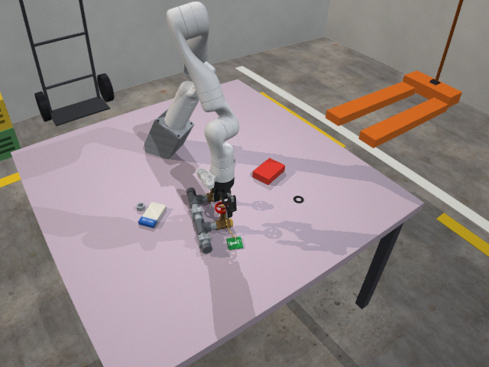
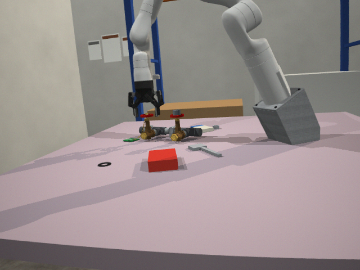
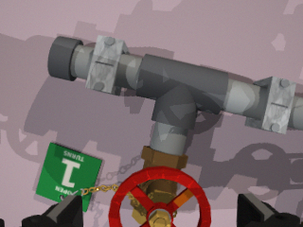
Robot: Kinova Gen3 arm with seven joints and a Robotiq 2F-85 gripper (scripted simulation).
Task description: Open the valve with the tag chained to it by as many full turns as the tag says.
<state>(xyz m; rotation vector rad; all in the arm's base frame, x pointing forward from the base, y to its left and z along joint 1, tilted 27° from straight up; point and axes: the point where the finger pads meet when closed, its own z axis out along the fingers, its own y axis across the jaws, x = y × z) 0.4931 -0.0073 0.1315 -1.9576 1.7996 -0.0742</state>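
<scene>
My hand is 10 cm above the green tag, 8 cm short of it and 2 cm to the right of it. Also, from my hand: grey nut: 26 cm to the right, 20 cm behind, 10 cm below; grey hammer-shaped tool: 29 cm behind, 12 cm to the left, 10 cm below; blue box: 22 cm to the right, 14 cm behind, 10 cm below.
</scene>
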